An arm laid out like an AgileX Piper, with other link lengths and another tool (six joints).
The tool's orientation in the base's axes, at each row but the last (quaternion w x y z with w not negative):
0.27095, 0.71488, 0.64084, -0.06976
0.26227, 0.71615, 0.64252, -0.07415
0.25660, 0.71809, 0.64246, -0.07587
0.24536, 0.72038, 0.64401, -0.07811
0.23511, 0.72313, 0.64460, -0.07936
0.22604, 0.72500, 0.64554, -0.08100
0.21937, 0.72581, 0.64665, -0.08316
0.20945, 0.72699, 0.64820, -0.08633
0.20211, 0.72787, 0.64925, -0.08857
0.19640, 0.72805, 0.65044, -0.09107
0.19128, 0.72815, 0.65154, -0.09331
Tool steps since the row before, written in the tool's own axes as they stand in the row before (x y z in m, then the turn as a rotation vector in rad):
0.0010, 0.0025, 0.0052, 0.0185, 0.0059, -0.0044
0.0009, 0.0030, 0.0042, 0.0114, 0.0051, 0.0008
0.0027, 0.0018, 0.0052, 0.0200, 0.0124, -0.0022
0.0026, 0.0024, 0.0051, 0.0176, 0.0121, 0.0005
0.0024, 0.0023, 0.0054, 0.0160, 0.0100, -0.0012
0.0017, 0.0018, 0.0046, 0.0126, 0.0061, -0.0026
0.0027, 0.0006, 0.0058, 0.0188, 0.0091, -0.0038
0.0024, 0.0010, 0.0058, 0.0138, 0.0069, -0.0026
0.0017, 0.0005, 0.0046, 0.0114, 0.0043, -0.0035
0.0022, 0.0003, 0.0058, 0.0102, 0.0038, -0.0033
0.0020, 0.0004, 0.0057, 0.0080, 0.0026, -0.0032
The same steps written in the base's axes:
0.0038, -0.0017, -0.0041, 0.0077, 0.0182, -0.0028
0.0040, -0.0013, -0.0031, 0.0069, 0.0095, -0.0043
0.0033, -0.0001, -0.0052, 0.0147, 0.0182, -0.0035
0.0038, -0.0001, -0.0049, 0.0146, 0.0148, -0.0049
0.0036, -0.0004, -0.0052, 0.0120, 0.0143, -0.0033
0.0028, -0.0006, -0.0044, 0.0074, 0.0121, -0.0015
0.0019, -0.0001, -0.0061, 0.0111, 0.0180, -0.0023
0.0022, -0.0003, -0.0060, 0.0084, 0.0131, -0.0018
0.0013, -0.0004, -0.0047, 0.0054, 0.0115, -0.0005
0.0013, -0.0004, -0.0061, 0.0047, 0.0103, -0.0003
0.0013, -0.0005, -0.0059, 0.0033, 0.0084, 0.0002

